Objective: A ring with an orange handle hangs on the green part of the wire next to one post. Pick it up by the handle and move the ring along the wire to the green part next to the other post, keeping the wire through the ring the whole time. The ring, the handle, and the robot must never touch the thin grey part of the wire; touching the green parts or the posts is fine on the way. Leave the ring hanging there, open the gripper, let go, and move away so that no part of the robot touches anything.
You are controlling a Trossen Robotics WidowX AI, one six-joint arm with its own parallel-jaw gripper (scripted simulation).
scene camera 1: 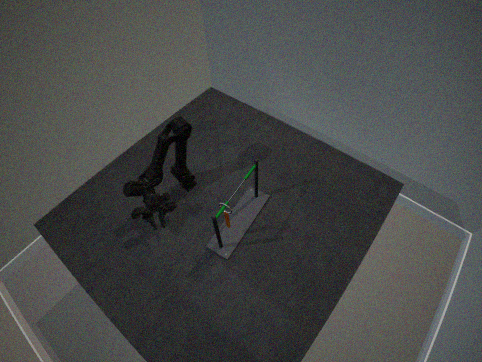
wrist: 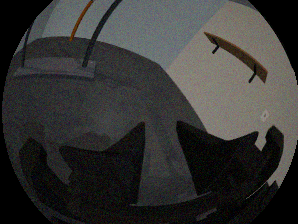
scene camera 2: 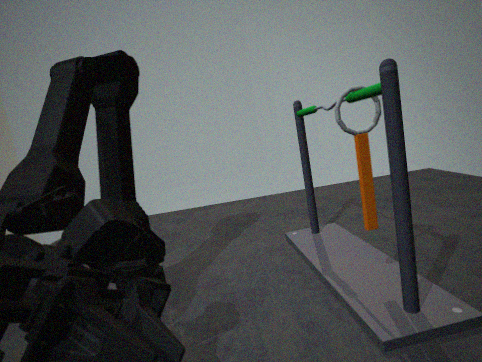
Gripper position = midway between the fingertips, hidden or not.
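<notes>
There's a ring (scene camera 2: pixel 362 144) here, and as for me, you can see my gripper (scene camera 1: pixel 160 228). The wrist view has my gripper (wrist: pixel 161 125) in it as well.
</notes>
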